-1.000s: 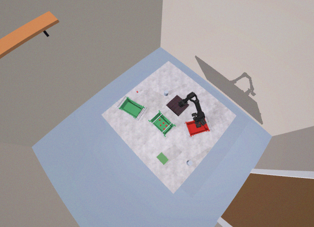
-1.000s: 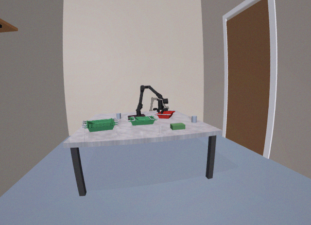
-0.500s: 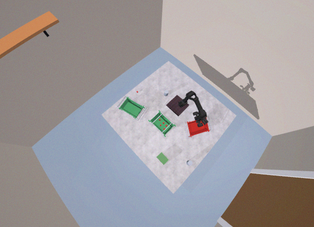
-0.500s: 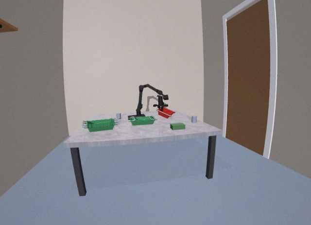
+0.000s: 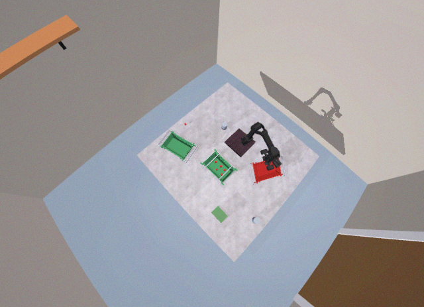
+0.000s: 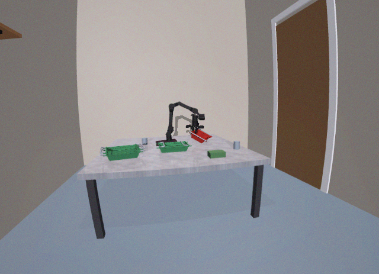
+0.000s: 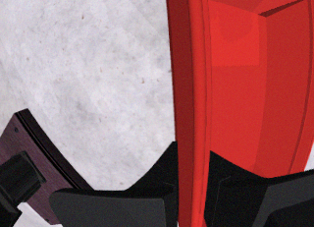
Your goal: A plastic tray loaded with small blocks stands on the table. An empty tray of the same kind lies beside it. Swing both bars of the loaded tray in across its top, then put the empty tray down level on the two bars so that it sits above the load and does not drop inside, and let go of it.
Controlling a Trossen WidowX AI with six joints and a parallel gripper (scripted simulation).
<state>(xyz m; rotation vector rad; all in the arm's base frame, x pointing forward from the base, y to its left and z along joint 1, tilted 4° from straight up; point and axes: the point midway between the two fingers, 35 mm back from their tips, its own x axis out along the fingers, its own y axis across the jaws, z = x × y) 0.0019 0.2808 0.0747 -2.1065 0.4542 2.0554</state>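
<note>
My gripper tip is now 20 mm short of the red tray and 70 mm to the right of it. From my gripper tip the other things lie so: green block 600 mm ahead, 130 mm to the left, 60 mm below.
</note>
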